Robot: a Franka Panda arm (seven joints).
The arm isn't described. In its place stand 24 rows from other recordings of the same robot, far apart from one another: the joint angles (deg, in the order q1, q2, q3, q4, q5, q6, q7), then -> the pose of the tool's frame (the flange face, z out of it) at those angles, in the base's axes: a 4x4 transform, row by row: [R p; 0 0 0 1], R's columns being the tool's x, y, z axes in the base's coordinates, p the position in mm.
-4.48, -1.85, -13.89, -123.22, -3.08, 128.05, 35.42 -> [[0.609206 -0.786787 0.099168 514.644], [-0.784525 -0.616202 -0.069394 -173.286], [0.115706 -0.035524 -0.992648 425.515], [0 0 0 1]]
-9.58, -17.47, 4.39, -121.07, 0.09, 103.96, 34.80 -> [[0.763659 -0.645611 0.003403 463.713], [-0.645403 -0.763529 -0.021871 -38.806], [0.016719 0.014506 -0.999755 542.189], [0 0 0 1]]
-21.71, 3.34, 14.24, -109.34, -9.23, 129.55, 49.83 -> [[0.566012 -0.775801 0.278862 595.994], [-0.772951 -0.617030 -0.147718 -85.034], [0.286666 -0.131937 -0.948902 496.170], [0 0 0 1]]
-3.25, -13.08, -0.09, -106.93, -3.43, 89.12, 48.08 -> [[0.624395 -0.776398 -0.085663 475.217], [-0.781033 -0.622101 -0.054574 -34.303], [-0.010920 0.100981 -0.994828 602.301], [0 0 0 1]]
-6.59, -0.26, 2.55, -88.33, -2.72, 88.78, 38.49 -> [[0.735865 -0.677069 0.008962 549.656], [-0.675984 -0.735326 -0.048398 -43.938], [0.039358 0.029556 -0.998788 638.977], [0 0 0 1]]
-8.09, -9.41, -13.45, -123.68, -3.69, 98.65, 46.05 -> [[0.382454 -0.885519 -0.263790 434.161], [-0.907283 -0.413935 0.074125 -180.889], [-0.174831 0.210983 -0.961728 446.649], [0 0 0 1]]
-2.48, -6.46, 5.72, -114.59, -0.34, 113.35, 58.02 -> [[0.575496 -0.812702 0.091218 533.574], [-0.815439 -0.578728 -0.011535 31.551], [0.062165 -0.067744 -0.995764 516.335], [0 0 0 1]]
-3.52, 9.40, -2.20, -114.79, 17.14, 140.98, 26.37 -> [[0.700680 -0.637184 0.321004 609.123], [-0.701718 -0.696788 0.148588 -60.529], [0.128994 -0.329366 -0.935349 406.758], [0 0 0 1]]
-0.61, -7.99, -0.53, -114.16, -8.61, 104.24, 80.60 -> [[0.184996 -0.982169 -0.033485 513.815], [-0.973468 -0.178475 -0.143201 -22.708], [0.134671 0.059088 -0.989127 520.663], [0 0 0 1]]
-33.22, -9.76, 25.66, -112.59, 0.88, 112.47, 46.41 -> [[0.573807 -0.806634 0.141732 526.236], [-0.805765 -0.586998 -0.078588 -55.480], [0.146588 -0.069108 -0.986781 553.459], [0 0 0 1]]
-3.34, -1.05, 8.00, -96.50, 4.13, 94.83, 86.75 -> [[0.130603 -0.991300 -0.016339 551.240], [-0.988984 -0.131420 0.068118 52.742], [-0.069673 0.007263 -0.997543 588.307], [0 0 0 1]]
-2.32, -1.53, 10.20, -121.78, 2.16, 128.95, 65.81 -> [[0.510217 -0.847508 0.146320 545.129], [-0.859279 -0.509514 0.045116 76.968], [0.036316 -0.148749 -0.988208 436.228], [0 0 0 1]]
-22.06, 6.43, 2.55, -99.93, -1.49, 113.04, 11.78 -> [[0.852659 -0.512119 0.103476 573.022], [-0.508973 -0.858904 -0.056835 -205.928], [0.117982 -0.004206 -0.993007 512.811], [0 0 0 1]]
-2.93, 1.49, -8.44, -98.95, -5.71, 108.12, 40.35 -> [[0.629437 -0.768828 0.112750 572.039], [-0.758977 -0.639403 -0.122957 -121.644], [0.166626 -0.008180 -0.985986 564.573], [0 0 0 1]]
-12.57, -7.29, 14.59, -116.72, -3.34, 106.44, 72.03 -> [[0.357826 -0.932299 -0.052719 514.004], [-0.931532 -0.352470 -0.089519 17.721], [0.064877 0.081141 -0.994589 493.632], [0 0 0 1]]
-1.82, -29.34, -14.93, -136.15, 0.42, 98.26, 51.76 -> [[0.391322 -0.911909 -0.123650 364.148], [-0.897180 -0.407950 0.169245 -117.048], [-0.204779 0.044707 -0.977787 491.196], [0 0 0 1]]
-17.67, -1.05, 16.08, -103.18, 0.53, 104.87, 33.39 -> [[0.817277 -0.574310 0.047186 562.460], [-0.575048 -0.818116 0.002560 -13.801], [0.037133 -0.029226 -0.998883 547.349], [0 0 0 1]]
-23.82, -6.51, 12.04, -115.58, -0.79, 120.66, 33.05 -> [[0.696457 -0.692785 0.187073 533.361], [-0.693038 -0.716982 -0.075068 -108.100], [0.186134 -0.077367 -0.979473 520.307], [0 0 0 1]]
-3.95, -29.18, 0.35, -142.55, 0.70, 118.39, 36.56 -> [[0.757498 -0.646901 0.087839 399.471], [-0.649557 -0.760310 0.002202 -24.384], [0.065361 -0.058725 -0.996132 473.641], [0 0 0 1]]
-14.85, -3.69, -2.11, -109.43, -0.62, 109.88, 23.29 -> [[0.763042 -0.642893 0.066750 525.234], [-0.642608 -0.765664 -0.028519 -161.420], [0.069442 -0.021133 -0.997362 528.502], [0 0 0 1]]
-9.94, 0.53, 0.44, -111.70, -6.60, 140.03, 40.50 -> [[0.594398 -0.666879 0.449403 591.586], [-0.685701 -0.712259 -0.150002 -99.162], [0.420125 -0.218996 -0.880645 525.714], [0 0 0 1]]
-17.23, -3.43, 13.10, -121.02, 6.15, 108.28, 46.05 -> [[0.592903 -0.790421 -0.153948 511.189], [-0.786534 -0.609428 0.099813 -27.870], [-0.172714 0.061905 -0.983025 428.281], [0 0 0 1]]
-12.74, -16.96, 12.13, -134.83, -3.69, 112.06, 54.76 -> [[0.582508 -0.805501 -0.108867 442.138], [-0.812152 -0.571334 -0.118261 -6.676], [0.033060 0.157304 -0.986997 434.820], [0 0 0 1]]
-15.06, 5.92, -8.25, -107.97, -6.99, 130.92, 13.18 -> [[0.806579 -0.544463 0.230194 564.337], [-0.503712 -0.836848 -0.214380 -243.310], [0.309360 0.056963 -0.949237 483.025], [0 0 0 1]]
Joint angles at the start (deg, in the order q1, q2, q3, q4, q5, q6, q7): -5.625, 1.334, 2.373, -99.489, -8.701, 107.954, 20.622
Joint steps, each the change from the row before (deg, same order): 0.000, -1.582, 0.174, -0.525, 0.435, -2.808, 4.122; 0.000, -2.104, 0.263, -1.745, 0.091, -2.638, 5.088; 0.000, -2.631, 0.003, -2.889, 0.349, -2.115, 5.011; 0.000, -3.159, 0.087, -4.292, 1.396, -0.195, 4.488; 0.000, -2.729, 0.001, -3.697, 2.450, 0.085, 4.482; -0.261, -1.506, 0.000, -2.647, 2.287, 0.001, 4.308; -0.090, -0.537, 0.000, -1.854, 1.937, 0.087, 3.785; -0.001, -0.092, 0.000, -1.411, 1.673, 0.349, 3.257
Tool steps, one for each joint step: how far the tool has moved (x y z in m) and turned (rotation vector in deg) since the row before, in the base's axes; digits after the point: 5 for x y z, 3 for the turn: -0.01175, 0.00243, 0.00655, 0.806, 1.097, -4.365; -0.01556, 0.00320, 0.00145, 0.386, 1.523, -5.152; -0.01889, 0.00138, -0.00274, 0.422, 1.635, -5.320; -0.01987, 0.00435, -0.00756, 1.248, 0.695, -4.662; -0.01690, 0.00493, -0.00696, 2.207, 0.338, -4.962; -0.01075, 0.00192, -0.00926, 2.046, 0.779, -5.075; -0.00557, 0.00249, -0.01075, 1.700, 1.045, -4.341; -0.00273, 0.00262, -0.01035, 1.415, 0.912, -3.697
